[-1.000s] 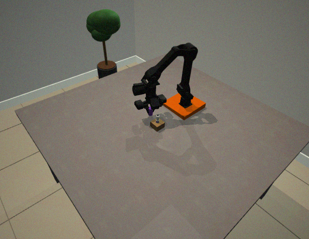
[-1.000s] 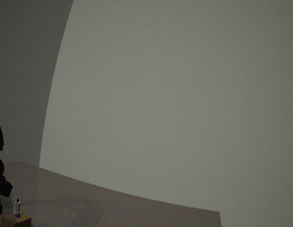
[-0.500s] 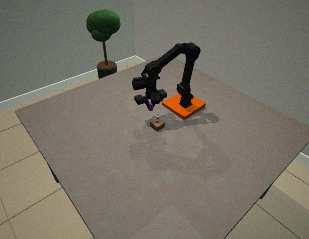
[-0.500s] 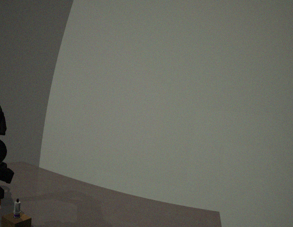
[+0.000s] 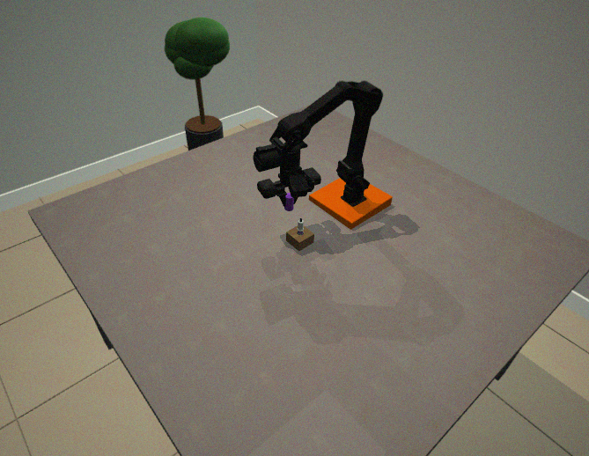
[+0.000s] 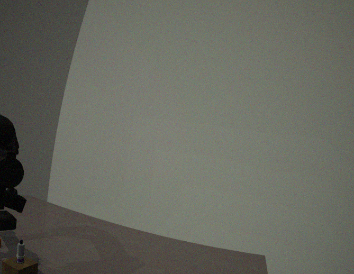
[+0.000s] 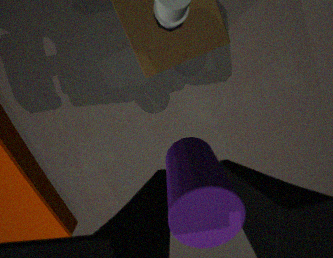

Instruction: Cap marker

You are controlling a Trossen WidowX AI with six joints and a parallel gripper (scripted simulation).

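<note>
Now: gripper tip 20 mm short of the white marker, 80 mm to the right of it and 10 mm above it. Round my gripper tip: purple cap: 10 mm above.
</note>
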